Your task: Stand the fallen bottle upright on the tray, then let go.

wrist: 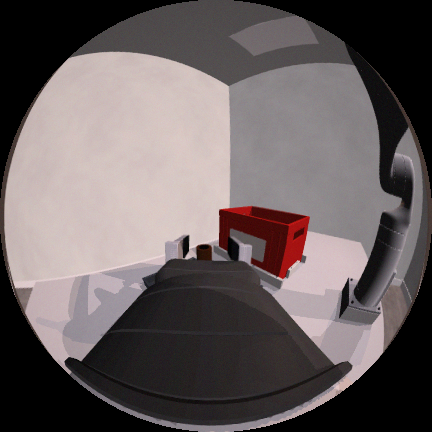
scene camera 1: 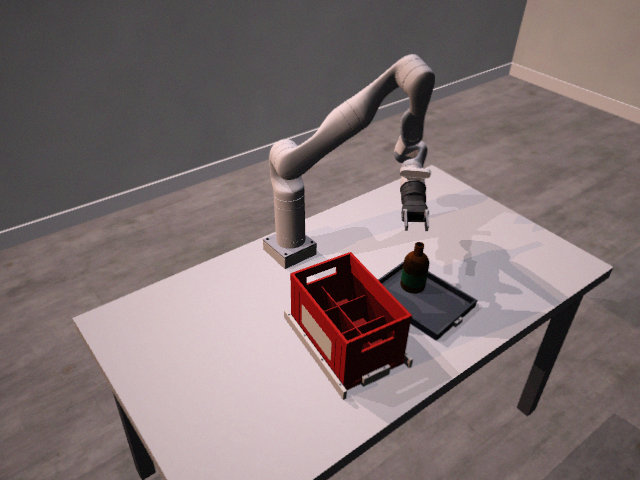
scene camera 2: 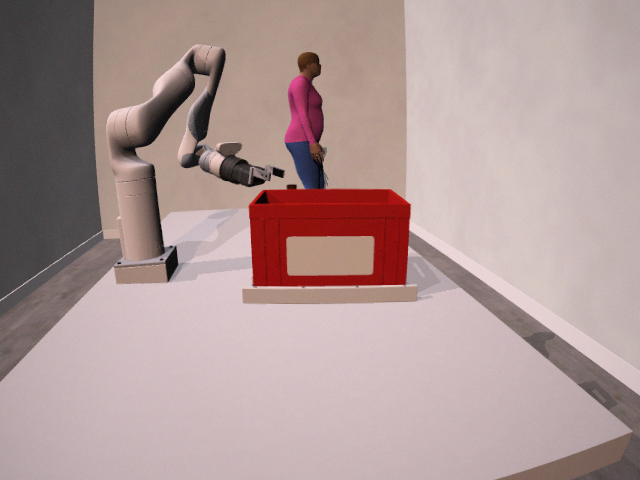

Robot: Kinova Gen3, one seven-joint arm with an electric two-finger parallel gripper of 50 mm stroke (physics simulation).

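Places are measured from the arm's base along level axes (x back, y left, z down), in millimetres.
Where they show: gripper, fingertip midpoint: (wrist: 207, 243) (scene camera 1: 416, 228) (scene camera 2: 276, 175); arm's base, link origin: (wrist: 365, 294) (scene camera 1: 290, 239) (scene camera 2: 145, 254).
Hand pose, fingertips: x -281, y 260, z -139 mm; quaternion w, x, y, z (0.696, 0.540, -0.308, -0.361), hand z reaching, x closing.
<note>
Each offset is from my fingertips to the top centre of the thing. "pt": to the spot under its first point. Level surfaces: height alone.
A brown bottle @(dx -40, dy -17, dz +23 mm) (scene camera 1: 415, 267) with a green label stands upright on the dark grey tray @(pt dx -221, dy -64, dz +179 mm) (scene camera 1: 439, 330), towards its back corner. In scene camera 2 the top of the bottle's neck @(pt dx -40, dy -30, dz +29 mm) (scene camera 2: 291, 187) shows above the crate's rim, and the rest is hidden. In the wrist view the bottle's mouth @(pt dx -28, dy -12, dz +26 mm) (wrist: 204, 251) shows beyond and between the fingertips, apart from them. My gripper (scene camera 1: 416, 227) (scene camera 2: 274, 172) (wrist: 207, 243) is open and empty. It is above and behind the bottle, clear of its neck.
A red crate @(dx -127, dy -309, dz +8 mm) (scene camera 1: 315, 330) (scene camera 2: 330, 211) (wrist: 254, 225) with inner dividers stands beside the tray, with pale rails @(dx -128, dy -408, dz +153 mm) (scene camera 1: 315, 356) (scene camera 2: 330, 295) along its base. A person (scene camera 2: 305, 113) in a pink top stands behind the far end of the table @(dz +183 mm) (scene camera 1: 206, 361).
</note>
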